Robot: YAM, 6 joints.
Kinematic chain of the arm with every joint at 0, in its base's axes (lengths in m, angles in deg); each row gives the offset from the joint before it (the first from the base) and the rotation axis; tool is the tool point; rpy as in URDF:
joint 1: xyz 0 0 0.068 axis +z
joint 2: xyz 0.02 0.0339 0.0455 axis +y
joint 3: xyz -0.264 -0.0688 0 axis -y
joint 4: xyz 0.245 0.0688 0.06 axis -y
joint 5: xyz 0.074 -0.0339 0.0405 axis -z
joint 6: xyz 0.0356 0 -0.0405 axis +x
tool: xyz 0 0 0 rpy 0 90 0
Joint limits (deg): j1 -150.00..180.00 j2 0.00..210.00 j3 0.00..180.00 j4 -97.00..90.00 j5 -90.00..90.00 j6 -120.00..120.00
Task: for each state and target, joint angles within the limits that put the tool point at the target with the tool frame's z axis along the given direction. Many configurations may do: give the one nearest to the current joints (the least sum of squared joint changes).
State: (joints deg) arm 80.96 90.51 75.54 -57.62 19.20 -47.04
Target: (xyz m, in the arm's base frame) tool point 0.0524 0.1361 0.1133 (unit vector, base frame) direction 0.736 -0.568 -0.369
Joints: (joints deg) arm 80.48 99.06 32.80 -73.65 55.04 -47.04
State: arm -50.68 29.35 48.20 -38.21 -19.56 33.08
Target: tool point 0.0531 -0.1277 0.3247 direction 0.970 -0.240 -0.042
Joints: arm -81.14 35.20 37.20 -8.20 -67.12 33.08
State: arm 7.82 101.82 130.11 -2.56 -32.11 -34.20
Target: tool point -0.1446 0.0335 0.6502 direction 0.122 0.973 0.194
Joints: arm 0.44 59.76 153.79 -37.76 -76.51 -34.20
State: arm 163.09 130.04 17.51 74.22 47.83 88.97
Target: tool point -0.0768 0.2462 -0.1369 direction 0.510 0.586 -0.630
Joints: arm 112.85 162.00 44.04 56.45 44.22 88.97
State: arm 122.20 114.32 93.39 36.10 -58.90 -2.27
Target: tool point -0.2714 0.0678 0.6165 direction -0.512 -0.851 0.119
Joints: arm 158.82 96.46 132.97 -1.52 -78.03 -2.27
